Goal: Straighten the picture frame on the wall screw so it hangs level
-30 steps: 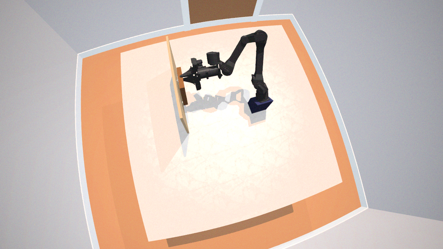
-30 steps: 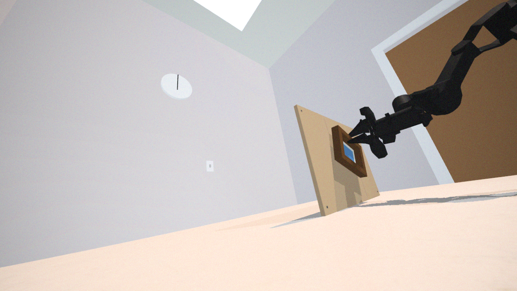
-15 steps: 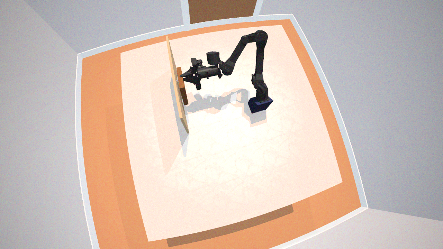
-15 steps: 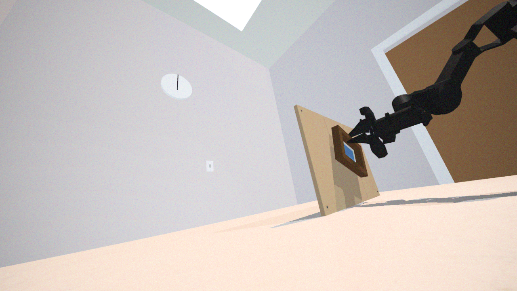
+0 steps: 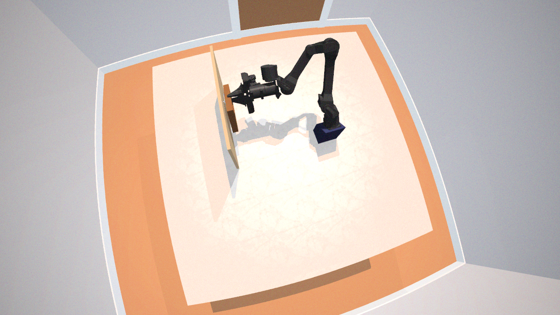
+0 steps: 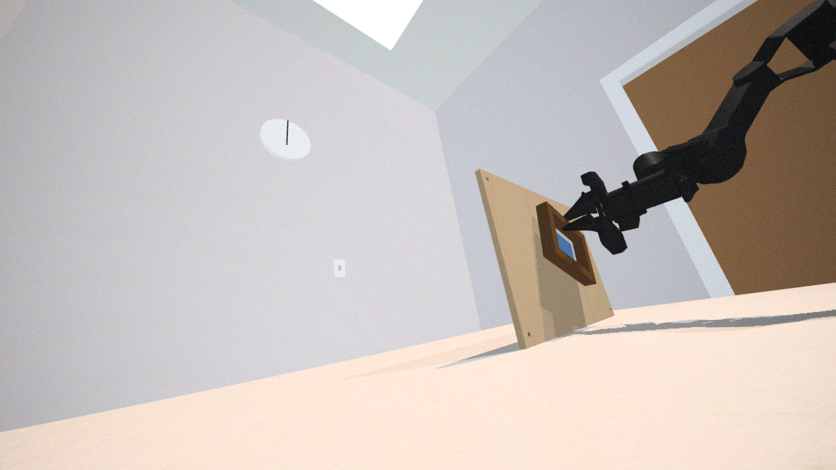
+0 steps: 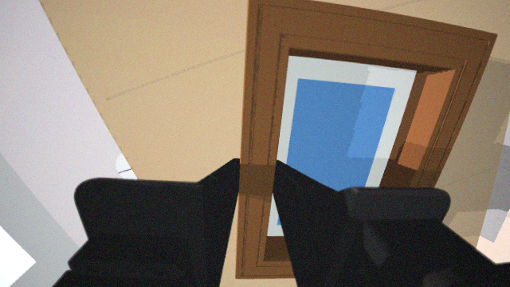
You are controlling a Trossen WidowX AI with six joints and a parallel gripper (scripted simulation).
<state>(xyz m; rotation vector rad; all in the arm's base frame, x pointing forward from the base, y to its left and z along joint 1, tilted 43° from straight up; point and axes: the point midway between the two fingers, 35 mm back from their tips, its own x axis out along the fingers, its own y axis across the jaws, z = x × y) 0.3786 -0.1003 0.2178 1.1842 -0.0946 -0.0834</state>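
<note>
My gripper tip is now 50 mm above the brown wooden picture frame, 20 mm to the right of it and 10 mm short of it. Also, from my gripper tip: tan wall board 70 mm below, 20 mm ahead, 10 mm to the left.
</note>
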